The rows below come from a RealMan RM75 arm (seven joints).
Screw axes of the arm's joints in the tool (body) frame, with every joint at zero. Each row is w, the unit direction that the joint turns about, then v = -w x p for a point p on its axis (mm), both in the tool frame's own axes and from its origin. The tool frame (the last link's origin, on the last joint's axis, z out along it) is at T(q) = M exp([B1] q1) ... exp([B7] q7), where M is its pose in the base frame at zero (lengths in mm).
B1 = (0, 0, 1, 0, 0, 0)
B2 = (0, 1, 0, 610, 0, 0)
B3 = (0, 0, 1, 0, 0, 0)
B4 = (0, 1, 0, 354, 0, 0)
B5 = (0, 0, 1, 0, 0, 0)
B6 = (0, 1, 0, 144, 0, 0)
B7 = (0, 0, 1, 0, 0, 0)
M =
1 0 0 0
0 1 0 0
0 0 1 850.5
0 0 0 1
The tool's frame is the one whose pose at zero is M.
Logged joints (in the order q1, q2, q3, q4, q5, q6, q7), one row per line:
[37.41 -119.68 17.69 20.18 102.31 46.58 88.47]
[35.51 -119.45 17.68 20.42 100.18 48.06 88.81]
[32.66 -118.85 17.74 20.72 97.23 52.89 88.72]
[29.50 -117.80 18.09 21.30 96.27 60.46 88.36]
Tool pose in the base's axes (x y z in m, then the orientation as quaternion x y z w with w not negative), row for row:
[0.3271 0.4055 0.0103 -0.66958 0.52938 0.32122 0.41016]
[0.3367 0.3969 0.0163 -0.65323 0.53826 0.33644 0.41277]
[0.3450 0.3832 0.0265 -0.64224 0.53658 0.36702 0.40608]
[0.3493 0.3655 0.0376 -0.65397 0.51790 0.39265 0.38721]
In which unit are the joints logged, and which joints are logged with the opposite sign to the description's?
The joints are logged in degrees. Opposite sign: q2, q3, q4, q5, q6.
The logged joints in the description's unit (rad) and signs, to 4 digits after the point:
[0.6529 2.0888 -0.3087 -0.3522 -1.7856 -0.8130 1.5441]
[0.6198 2.0848 -0.3086 -0.3564 -1.7485 -0.8388 1.5500]
[0.5700 2.0743 -0.3096 -0.3616 -1.6970 -0.9231 1.5485]
[0.5149 2.0560 -0.3157 -0.3718 -1.6802 -1.0552 1.5422]

